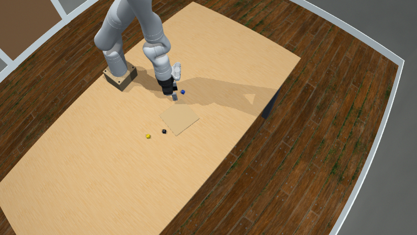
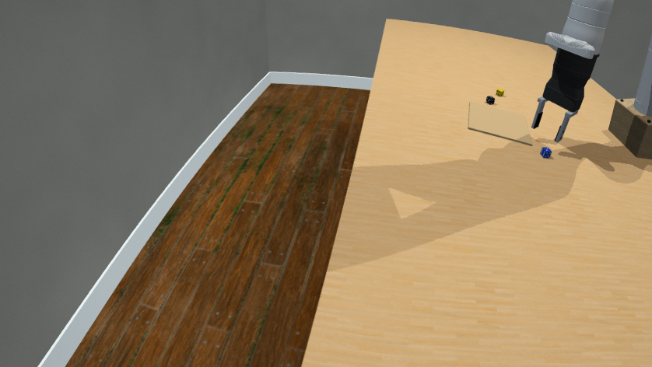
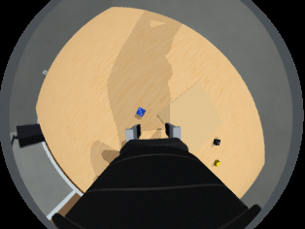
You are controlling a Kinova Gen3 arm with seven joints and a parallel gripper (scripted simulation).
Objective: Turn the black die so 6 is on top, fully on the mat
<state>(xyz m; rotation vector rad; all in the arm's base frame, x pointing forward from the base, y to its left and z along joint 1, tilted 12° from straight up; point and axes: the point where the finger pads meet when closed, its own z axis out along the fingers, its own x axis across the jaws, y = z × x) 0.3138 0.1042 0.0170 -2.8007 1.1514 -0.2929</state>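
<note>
Right now the blue die is 1 cm ahead of my hand, 4 cm to the left of it and 4 cm below it. Round my hand: black die: 9 cm ahead, 17 cm to the right, 4 cm below; tan mat: 9 cm ahead, 7 cm to the right, 4 cm below; yellow die: 5 cm ahead, 24 cm to the right, 4 cm below.
</note>
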